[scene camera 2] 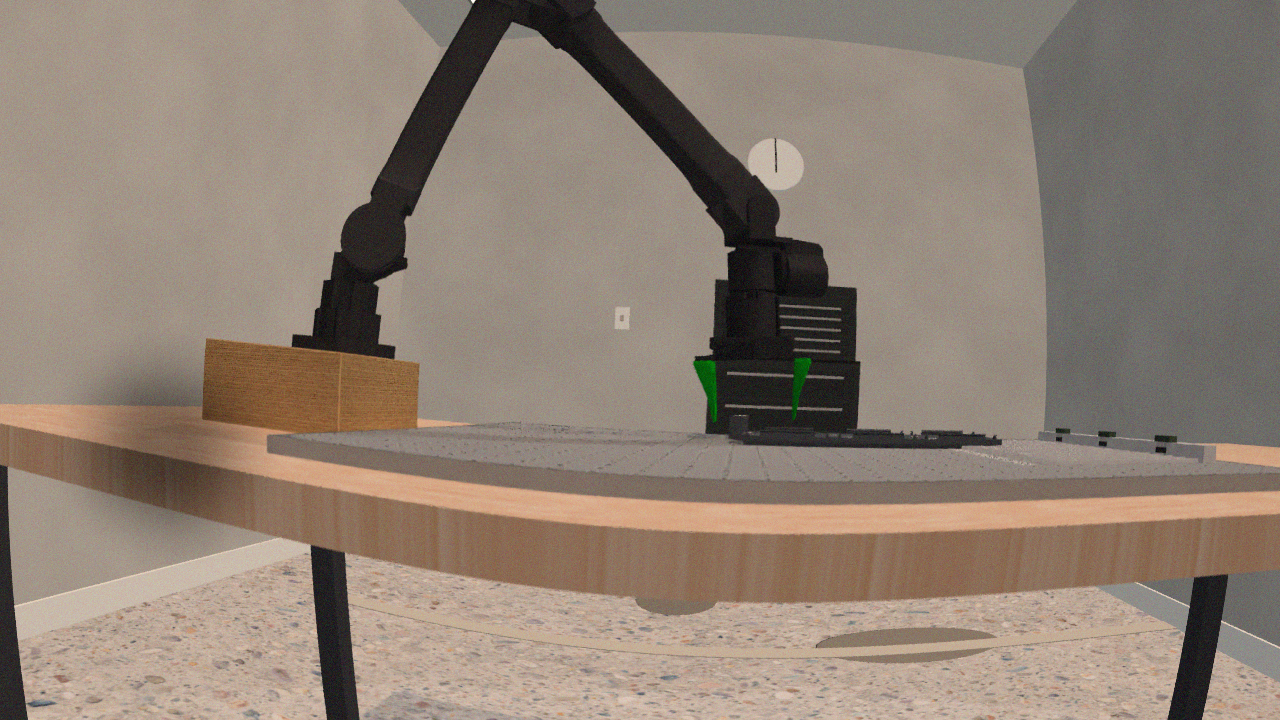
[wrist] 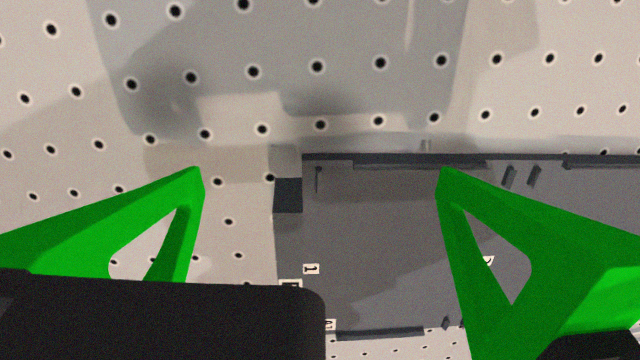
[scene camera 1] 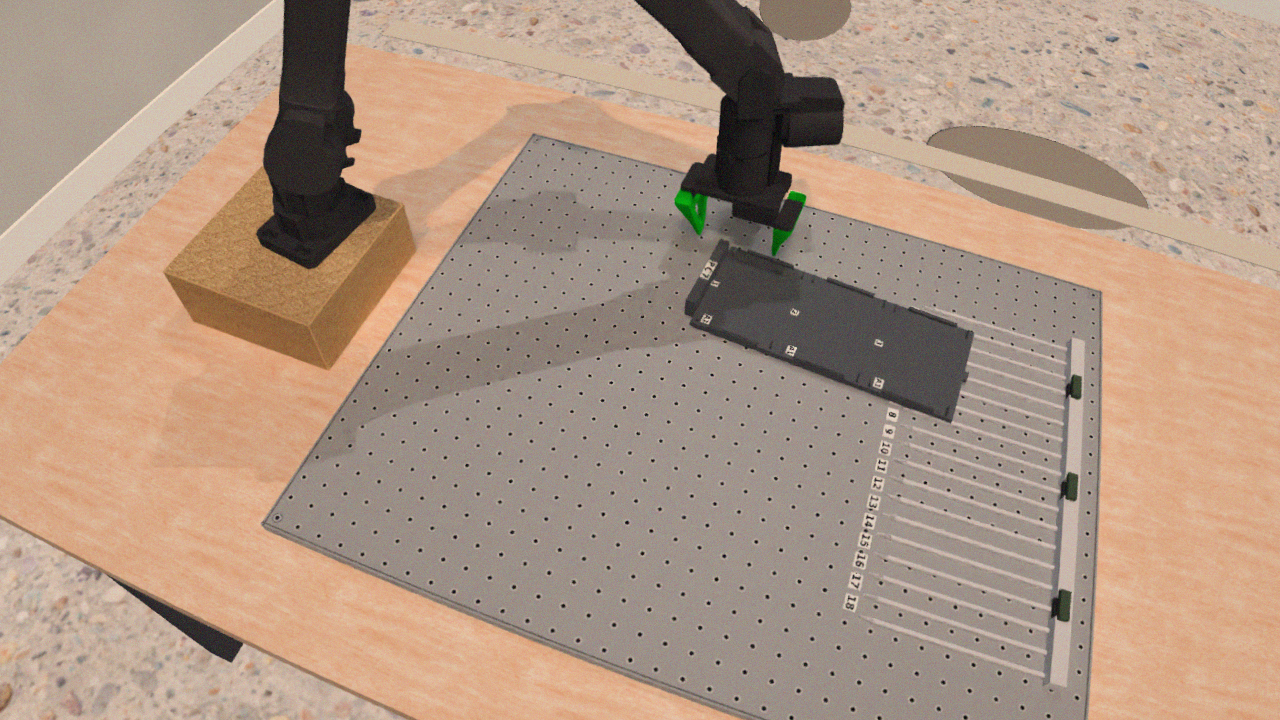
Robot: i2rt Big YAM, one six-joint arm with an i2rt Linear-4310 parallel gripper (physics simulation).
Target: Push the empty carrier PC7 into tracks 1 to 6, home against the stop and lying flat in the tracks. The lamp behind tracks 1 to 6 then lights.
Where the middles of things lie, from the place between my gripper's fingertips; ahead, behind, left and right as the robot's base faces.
Labels:
Right now the dark grey carrier PC7 (scene camera 1: pixel 907 356) is 15 cm ahead of my hand, 6 cm to the right of it and 1 cm below it.

